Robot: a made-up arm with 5 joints.
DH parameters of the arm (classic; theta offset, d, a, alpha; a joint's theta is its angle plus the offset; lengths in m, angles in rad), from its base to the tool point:
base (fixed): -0.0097 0 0.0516 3.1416
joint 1: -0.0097 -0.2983 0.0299 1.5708
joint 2: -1.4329 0 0.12 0
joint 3: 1.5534 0 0.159 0
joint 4: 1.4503 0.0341 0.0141 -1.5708
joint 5: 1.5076 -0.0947 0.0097 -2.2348
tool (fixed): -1.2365 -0.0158 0 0
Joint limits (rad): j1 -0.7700..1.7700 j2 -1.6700..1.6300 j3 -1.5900..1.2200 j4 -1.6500..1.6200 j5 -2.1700..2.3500
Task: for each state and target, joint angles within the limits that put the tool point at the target. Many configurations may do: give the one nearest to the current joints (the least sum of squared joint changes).
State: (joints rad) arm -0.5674 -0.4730 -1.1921 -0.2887 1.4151
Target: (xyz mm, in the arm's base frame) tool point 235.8 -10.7 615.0
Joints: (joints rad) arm 0.1616 -0.0416 -0.9508 -0.1876 1.3728
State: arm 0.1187 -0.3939 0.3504 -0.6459 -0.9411
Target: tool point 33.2 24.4 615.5
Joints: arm -0.3333 -0.9492 -0.3350 -0.7862 -0.3067
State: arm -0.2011 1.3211 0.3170 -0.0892 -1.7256
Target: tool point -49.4 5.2 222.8
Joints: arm -0.4363 1.6113 1.0604 0.2207 -1.6569
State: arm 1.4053 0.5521 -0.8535 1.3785 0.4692
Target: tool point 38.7 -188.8 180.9
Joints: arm 1.7473 0.9857 -0.3393 1.5063 0.4577
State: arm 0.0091 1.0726 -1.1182 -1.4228 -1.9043
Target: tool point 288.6 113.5 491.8
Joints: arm -0.2590 0.8724 -1.2912 -1.6500 -1.9544
